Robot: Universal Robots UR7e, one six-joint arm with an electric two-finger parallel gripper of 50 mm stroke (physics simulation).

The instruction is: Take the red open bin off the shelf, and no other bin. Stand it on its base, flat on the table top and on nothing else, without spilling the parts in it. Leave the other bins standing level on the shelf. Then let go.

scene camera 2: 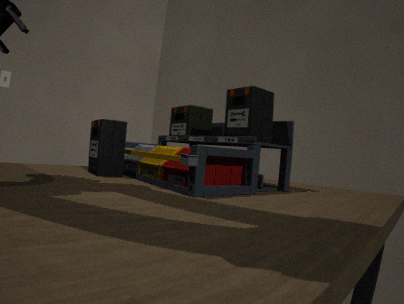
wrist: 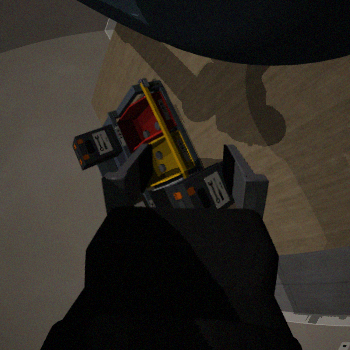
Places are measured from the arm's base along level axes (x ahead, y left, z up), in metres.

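Where they show: gripper, fingertip midpoint: [scene camera 2: 15,41] [wrist: 187,158].
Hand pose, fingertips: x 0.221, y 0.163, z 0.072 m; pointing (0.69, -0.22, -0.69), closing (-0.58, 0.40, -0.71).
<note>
After its pixels a point has its place.
The red open bin [scene camera 2: 225,175] {z -0.154, x 0.628, y -0.001 m} [wrist: 137,122] {z -0.176, x 0.714, y 0.023 m} stands in the low front level of the blue-grey shelf [scene camera 2: 198,175] {z -0.152, x 0.545, y -0.033 m}, at its near end in the scene view. Small grey round parts [wrist: 146,134] {z -0.170, x 0.680, y 0.073 m} lie in it. A yellow bin [scene camera 2: 150,168] {z -0.159, x 0.542, y 0.151 m} [wrist: 172,162] {z -0.179, x 0.625, y 0.179 m} stands right beside it. A yellow bar [scene camera 2: 167,155] {z -0.125, x 0.523, y 0.038 m} [wrist: 159,117] {z -0.127, x 0.520, y 0.068 m} runs across the front of the bins. My gripper [scene camera 2: 16,41] {z 0.072, x 0.221, y 0.163 m} [wrist: 187,158] {z 0.072, x 0.221, y 0.163 m} is open and empty, high above the table and well away from the shelf. In the wrist view its left finger hides part of the shelf.
A dark case [scene camera 2: 107,148] {z -0.124, x 0.457, y 0.213 m} [wrist: 202,192] {z -0.091, x 0.434, y 0.246 m} stands on the wooden table [scene camera 2: 150,270] {z -0.188, x 0.358, y -0.265 m} [wrist: 310,125] {z -0.188, x 0.227, y 0.198 m} at the shelf's far end. A tall dark case [scene camera 2: 250,115] {z -0.031, x 0.691, y 0.010 m} [wrist: 95,146] {z -0.013, x 0.689, y 0.054 m} and a lower one [scene camera 2: 191,120] {z -0.033, x 0.686, y 0.229 m} stand on the shelf's upper level. A grey bin [scene camera 2: 145,148] {z -0.118, x 0.598, y 0.319 m} sits beyond the yellow one.
</note>
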